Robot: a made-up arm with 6 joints. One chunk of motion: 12 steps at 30 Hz.
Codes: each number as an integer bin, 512 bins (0 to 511) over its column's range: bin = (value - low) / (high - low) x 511, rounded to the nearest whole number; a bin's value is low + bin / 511 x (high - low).
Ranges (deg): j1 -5..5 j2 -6..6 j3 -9..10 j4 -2..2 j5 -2..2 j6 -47..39
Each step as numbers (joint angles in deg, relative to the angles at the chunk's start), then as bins.
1 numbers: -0.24 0.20 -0.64 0.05 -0.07 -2.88
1 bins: 243 264 225 262 247 262
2 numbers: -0.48 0.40 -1.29 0.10 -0.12 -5.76
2 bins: 231 273 207 268 240 245
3 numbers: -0.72 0.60 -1.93 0.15 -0.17 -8.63
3 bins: 219 281 190 275 234 228
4 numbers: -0.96 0.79 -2.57 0.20 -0.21 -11.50
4 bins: 206 289 173 281 229 211
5 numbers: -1.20 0.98 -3.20 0.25 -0.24 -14.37
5 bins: 194 297 156 287 225 194
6 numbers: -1.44 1.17 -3.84 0.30 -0.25 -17.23
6 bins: 182 305 139 294 224 177
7 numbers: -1.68 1.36 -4.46 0.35 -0.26 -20.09
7 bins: 170 313 122 300 222 160
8 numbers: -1.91 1.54 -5.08 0.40 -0.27 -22.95
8 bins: 158 321 105 307 221 143
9 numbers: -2.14 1.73 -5.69 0.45 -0.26 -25.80
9 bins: 146 329 89 313 222 126
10 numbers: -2.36 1.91 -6.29 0.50 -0.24 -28.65
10 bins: 135 337 73 319 225 109
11 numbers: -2.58 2.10 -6.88 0.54 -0.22 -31.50
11 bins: 124 345 57 324 227 92
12 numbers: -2.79 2.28 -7.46 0.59 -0.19 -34.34
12 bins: 113 353 41 331 231 75
